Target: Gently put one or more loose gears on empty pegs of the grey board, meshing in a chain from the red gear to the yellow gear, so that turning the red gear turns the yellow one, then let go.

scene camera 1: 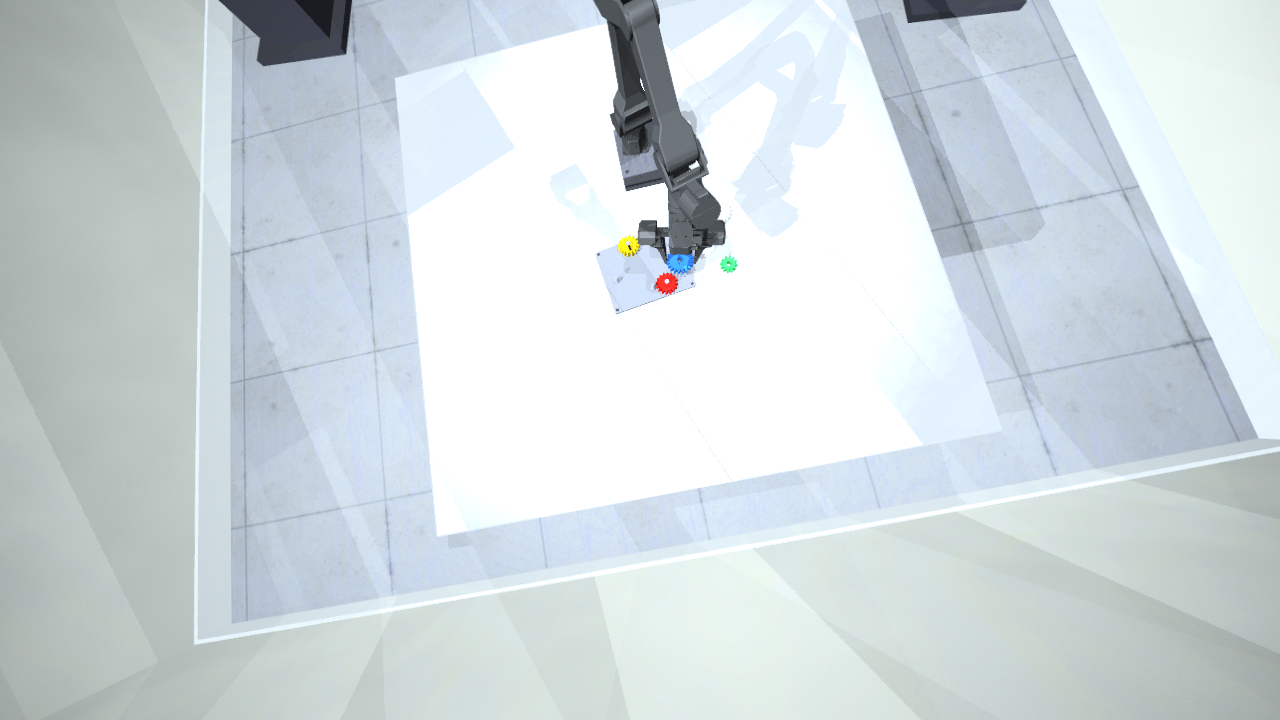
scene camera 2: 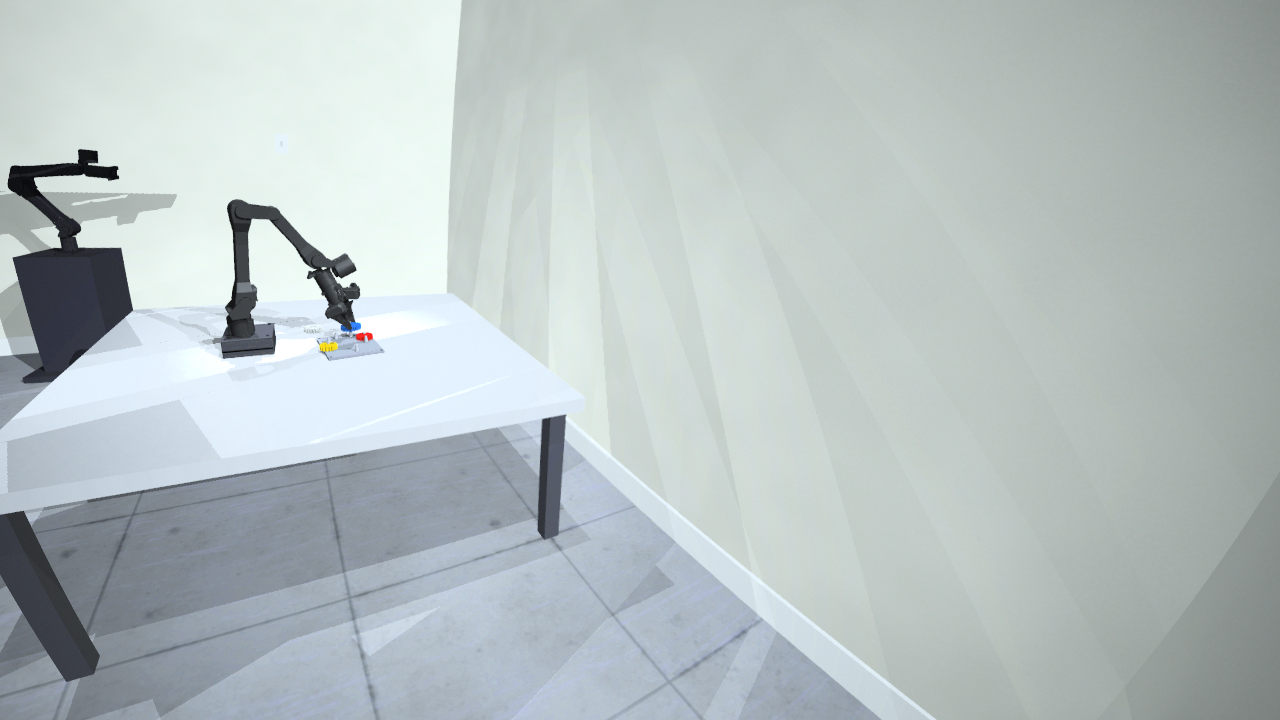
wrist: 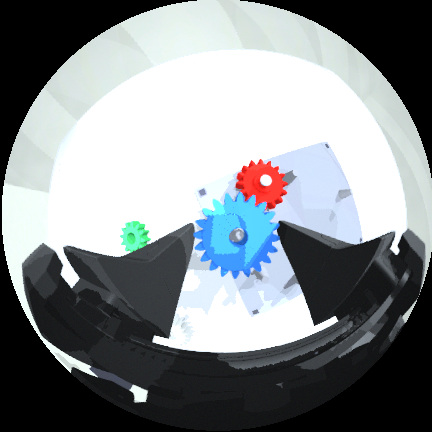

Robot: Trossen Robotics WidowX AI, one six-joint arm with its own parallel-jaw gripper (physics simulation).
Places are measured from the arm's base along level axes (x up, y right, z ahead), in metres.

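Pixels of known places: gripper, fingertip midpoint: [scene camera 1: 680, 263] [scene camera 2: 352, 326] [wrist: 236, 227]; arm's base at its link origin: [scene camera 1: 635, 142] [scene camera 2: 241, 334].
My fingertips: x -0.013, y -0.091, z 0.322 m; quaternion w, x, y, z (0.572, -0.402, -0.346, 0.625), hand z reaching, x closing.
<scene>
For each thing: its middle in the pictures, then the offset to it from my fingertips. "*": a spot on its surface instead. Level surfaces: height alone.
- blue gear at the middle of its body: [wrist: 236, 235] [scene camera 1: 680, 261] [scene camera 2: 350, 327] dz -0.007, dx -0.003, dy -0.001 m
- grey board at a spot on its surface: [wrist: 325, 175] [scene camera 1: 627, 290] * dz +0.045, dx -0.035, dy +0.133 m
- yellow gear at the middle of its body: [scene camera 1: 628, 245] [scene camera 2: 328, 346] dz -0.069, dx -0.026, dy +0.123 m
- small green gear at the middle of its body: [wrist: 135, 237] [scene camera 1: 728, 264] dz +0.000, dx -0.034, dy -0.119 m
- white gear at the middle of its body: [wrist: 168, 329] [scene camera 1: 718, 212] [scene camera 2: 313, 328] dz -0.141, dx -0.034, dy -0.107 m
- white table at its surface level: dx -0.043 m
My gripper [scene camera 1: 682, 257] [scene camera 2: 350, 325] [wrist: 236, 227] is shut on the blue gear [scene camera 1: 680, 264] [scene camera 2: 351, 327] [wrist: 220, 255], which looks level. It is over the board's corner area beside the red gear [scene camera 1: 666, 283] [scene camera 2: 364, 337] [wrist: 252, 189]. A grey peg tip shows in its bore; whether it is seated or meshed is unclear. The red gear is on the grey board [scene camera 1: 629, 299] [wrist: 325, 175]. The yellow gear [scene camera 1: 629, 245] [scene camera 2: 328, 346] is at another edge of the board. The small green gear [scene camera 1: 728, 264] [wrist: 142, 236] lies off the board. A white gear [scene camera 2: 311, 328] [wrist: 183, 329] lies on the table.
The white table [scene camera 1: 554, 411] [scene camera 2: 402, 385] carries the arm's base [scene camera 1: 640, 170] [scene camera 2: 248, 342] behind the board. The white gear blends into the bright table. A second dark arm [scene camera 2: 40, 201] stands on a dark pedestal [scene camera 2: 67, 304] beyond the table.
</scene>
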